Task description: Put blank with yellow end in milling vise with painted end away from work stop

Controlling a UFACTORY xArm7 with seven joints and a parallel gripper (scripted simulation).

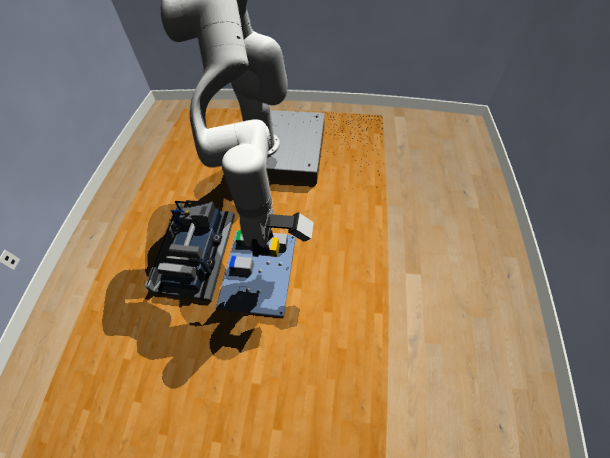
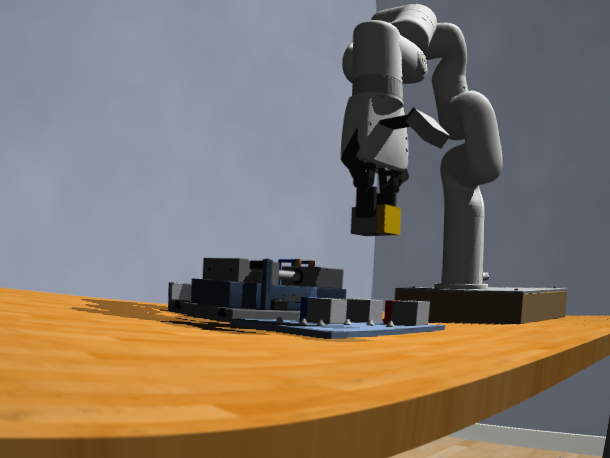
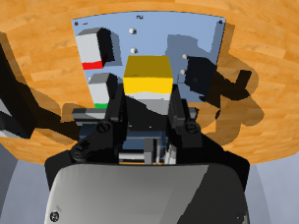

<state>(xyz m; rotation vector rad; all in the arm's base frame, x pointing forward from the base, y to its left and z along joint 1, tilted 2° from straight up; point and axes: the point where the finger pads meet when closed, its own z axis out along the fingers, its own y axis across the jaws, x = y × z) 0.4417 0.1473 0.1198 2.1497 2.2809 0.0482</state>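
My hand is 2 cm above the yellow-ended blank. Round my hand: infeed plate: 1 cm ahead, 4 cm to the right, 17 cm below; blue-ended blank: 1 cm ahead, 9 cm to the right, 15 cm below; red-ended blank: 9 cm behind, 1 cm to the right, 15 cm below.
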